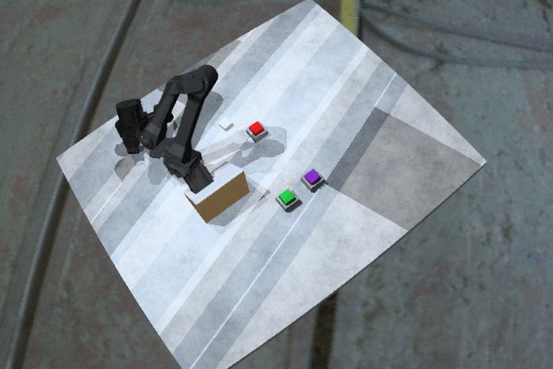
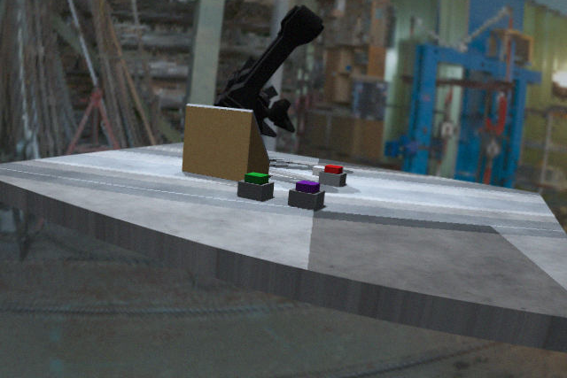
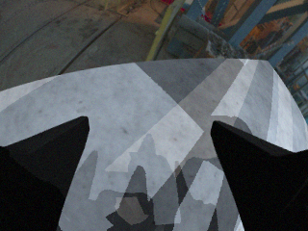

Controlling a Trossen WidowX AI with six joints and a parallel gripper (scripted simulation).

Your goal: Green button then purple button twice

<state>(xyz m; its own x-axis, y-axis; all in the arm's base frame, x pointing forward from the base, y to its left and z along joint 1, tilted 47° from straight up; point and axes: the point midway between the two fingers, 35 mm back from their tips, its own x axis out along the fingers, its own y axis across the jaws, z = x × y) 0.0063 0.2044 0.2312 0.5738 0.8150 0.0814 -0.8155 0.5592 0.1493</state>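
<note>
Now: the green button 140 mm ahead of my gripper tip, 490 mm to the right of it and 40 mm below it. The rest, counted from my gripper tip: red button: 220 mm ahead, 260 mm to the right, 40 mm below; then purple button: 240 mm ahead, 490 mm to the right, 40 mm below; then small white block: 160 mm ahead, 170 mm to the right, 60 mm below.
</note>
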